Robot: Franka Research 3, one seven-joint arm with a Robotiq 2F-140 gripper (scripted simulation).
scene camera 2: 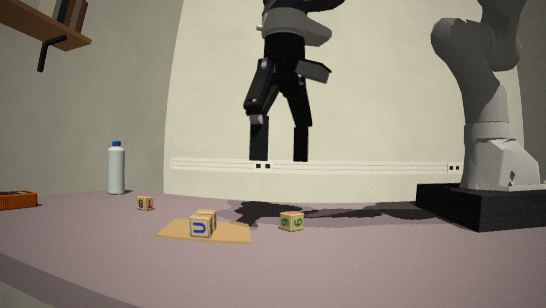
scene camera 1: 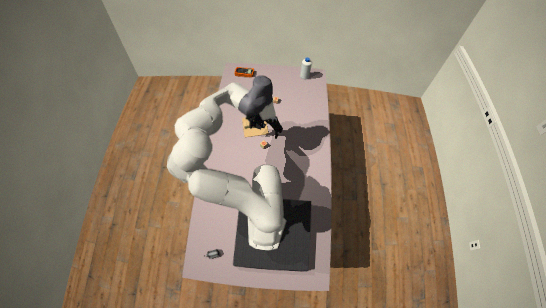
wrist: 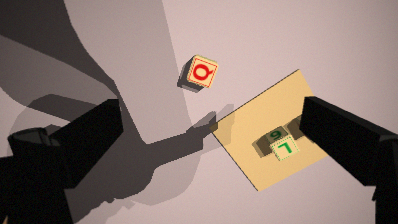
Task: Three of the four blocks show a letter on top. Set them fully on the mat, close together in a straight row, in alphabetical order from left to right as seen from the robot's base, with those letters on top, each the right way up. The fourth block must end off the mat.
Scene:
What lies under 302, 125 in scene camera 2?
The gripper.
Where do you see a white bottle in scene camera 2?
At 115, 155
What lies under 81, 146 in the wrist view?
The gripper.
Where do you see a tan mat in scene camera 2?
225, 232

